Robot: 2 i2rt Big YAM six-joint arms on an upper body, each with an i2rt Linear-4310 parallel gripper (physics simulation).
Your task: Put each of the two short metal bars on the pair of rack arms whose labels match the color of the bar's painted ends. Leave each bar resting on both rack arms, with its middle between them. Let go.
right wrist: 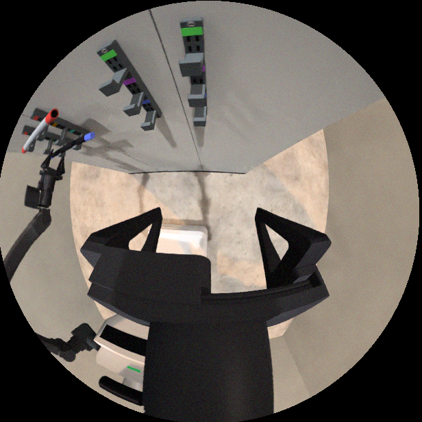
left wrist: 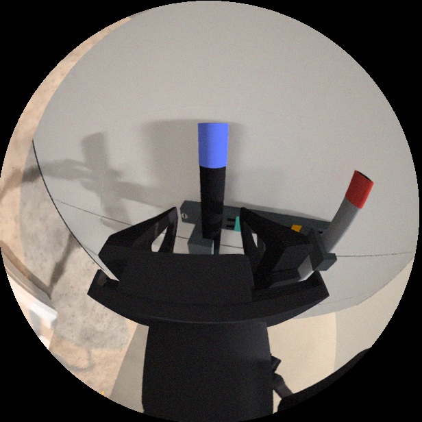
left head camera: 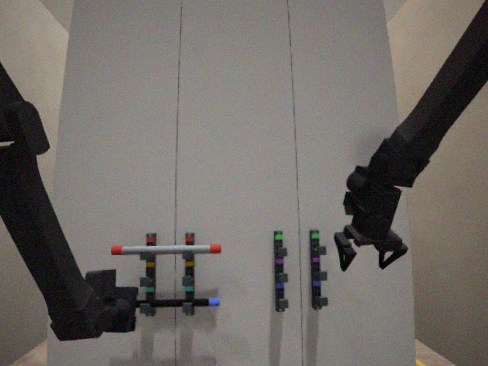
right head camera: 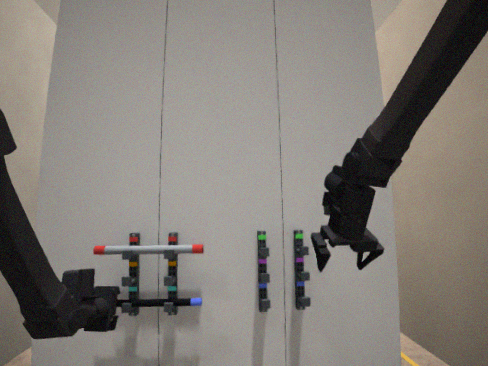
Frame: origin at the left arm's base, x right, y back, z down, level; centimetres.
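Seen in the pictures: left gripper, fingertip midpoint: (left head camera: 134, 304) (right head camera: 117, 304); right gripper, fingertip midpoint: (left head camera: 361, 268) (right head camera: 339, 269).
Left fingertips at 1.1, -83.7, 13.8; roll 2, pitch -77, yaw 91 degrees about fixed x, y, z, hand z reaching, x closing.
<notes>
Pixels of each thing's top centre, then the offset from my left fingertips to it, as dx, dy, dz.
- silver bar with red ends, top centre: (left head camera: 166, 245) (right head camera: 149, 245) +9.1, -0.6, -16.9
- black bar with blue ends, top centre: (left head camera: 163, 299) (right head camera: 145, 299) +8.4, +0.3, -1.4
The silver bar with red ends (left head camera: 167, 249) (right head camera: 150, 249) (left wrist: 345, 220) (right wrist: 37, 131) rests level across the two top arms under the red labels. The black bar with blue ends (left head camera: 167, 303) (right head camera: 152, 302) (left wrist: 212, 195) lies level across the two lowest arms under the teal labels. My left gripper (left wrist: 208, 212) is open around the black bar, with a gap on each side; its arm hides the bar's left end in the head views. My right gripper (left head camera: 364, 268) (right head camera: 340, 269) (right wrist: 208, 212) is open and empty, right of the right-hand rack. The blue-labelled arms (left head camera: 282, 303) (right head camera: 264, 304) hold no bar.
The right-hand rack's two strips (left head camera: 279, 295) (left head camera: 316, 294) carry green, purple and blue labels. The left-hand rack's orange- and teal-labelled strips stand close beside my left gripper. A white box (right wrist: 182, 240) shows low in the right wrist view.
</notes>
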